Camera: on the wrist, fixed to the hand. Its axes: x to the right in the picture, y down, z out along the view.
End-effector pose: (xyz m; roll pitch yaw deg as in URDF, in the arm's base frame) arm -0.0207 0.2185 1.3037 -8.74 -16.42 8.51
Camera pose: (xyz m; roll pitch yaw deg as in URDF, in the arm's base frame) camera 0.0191 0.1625 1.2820 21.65 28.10 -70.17
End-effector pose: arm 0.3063 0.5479 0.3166 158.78 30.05 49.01
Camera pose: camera 0.2749 0.6128 0.3183 -146.44 -14.18 128.33
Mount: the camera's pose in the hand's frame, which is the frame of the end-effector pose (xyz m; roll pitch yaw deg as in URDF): 0.0237 -0.0561 -0.0386 3.40 38.78 -87.58
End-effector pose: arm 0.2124 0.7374 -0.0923 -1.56 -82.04 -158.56
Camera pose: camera 0.1543 0.7760 -0.0740 85.55 2.93 148.63
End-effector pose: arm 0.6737 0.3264 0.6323 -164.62 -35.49 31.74
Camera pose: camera 0.6413 0.3579 0.6885 132.35 -42.77 158.93
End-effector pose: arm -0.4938 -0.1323 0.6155 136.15 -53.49 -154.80
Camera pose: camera -0.4860 -0.2029 0.6280 128.24 1.48 -69.98
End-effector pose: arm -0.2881 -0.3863 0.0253 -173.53 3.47 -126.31
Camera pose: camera -0.2623 -0.4380 0.0685 -171.31 -44.98 -42.46
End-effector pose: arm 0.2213 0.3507 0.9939 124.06 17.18 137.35
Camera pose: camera 0.1671 0.3144 0.9632 -160.73 16.92 -129.32
